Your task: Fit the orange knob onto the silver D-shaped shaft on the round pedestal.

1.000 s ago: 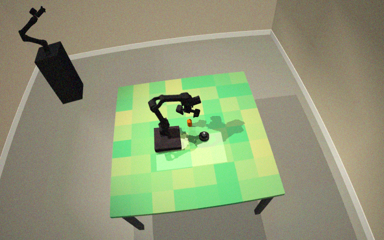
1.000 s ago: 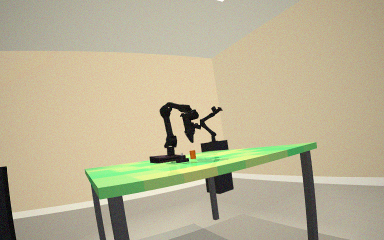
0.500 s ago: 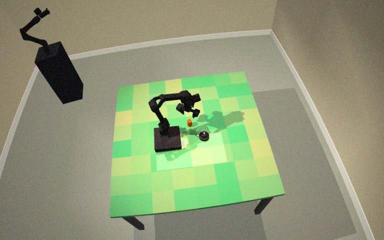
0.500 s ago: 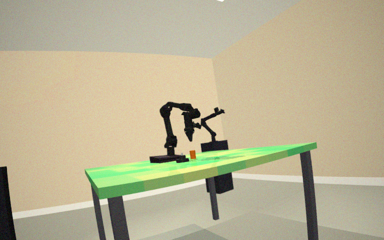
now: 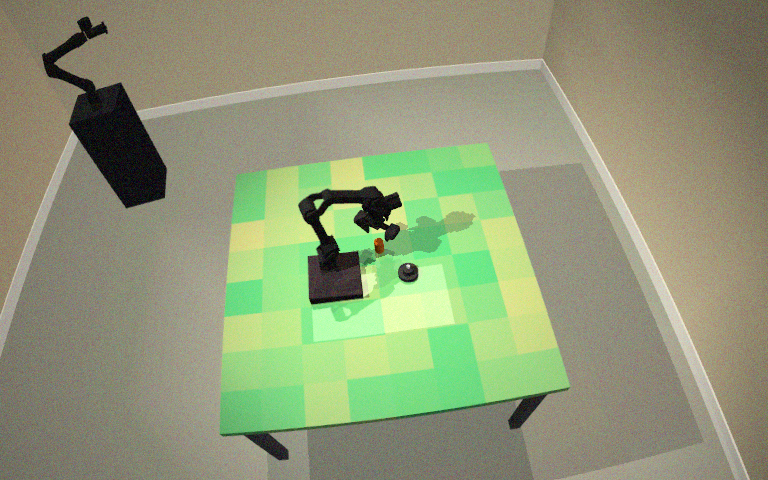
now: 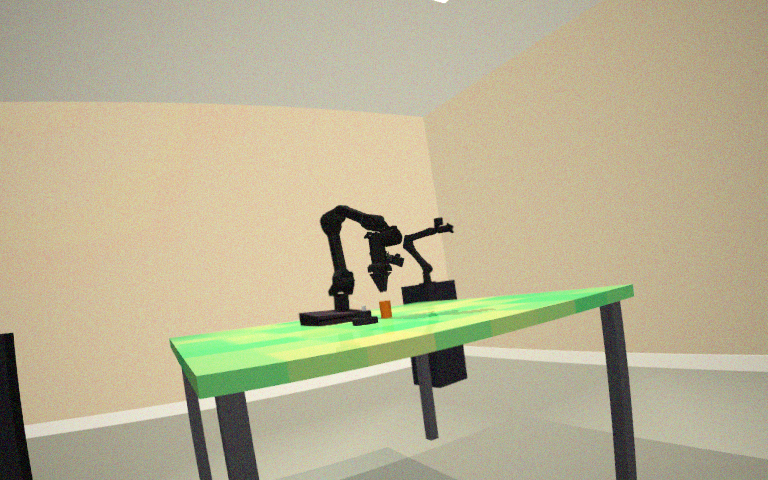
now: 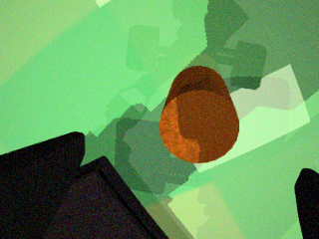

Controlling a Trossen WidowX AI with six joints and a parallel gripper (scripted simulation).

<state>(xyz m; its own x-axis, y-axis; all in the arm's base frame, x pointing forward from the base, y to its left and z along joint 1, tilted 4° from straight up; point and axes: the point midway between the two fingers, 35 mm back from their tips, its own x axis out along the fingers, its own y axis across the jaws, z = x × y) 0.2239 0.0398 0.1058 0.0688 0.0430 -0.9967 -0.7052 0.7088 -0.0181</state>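
My gripper tip is now 5 cm above the orange knob. Round my gripper tip: round dark pedestal (15 cm to the right, 9 cm ahead, 6 cm below).
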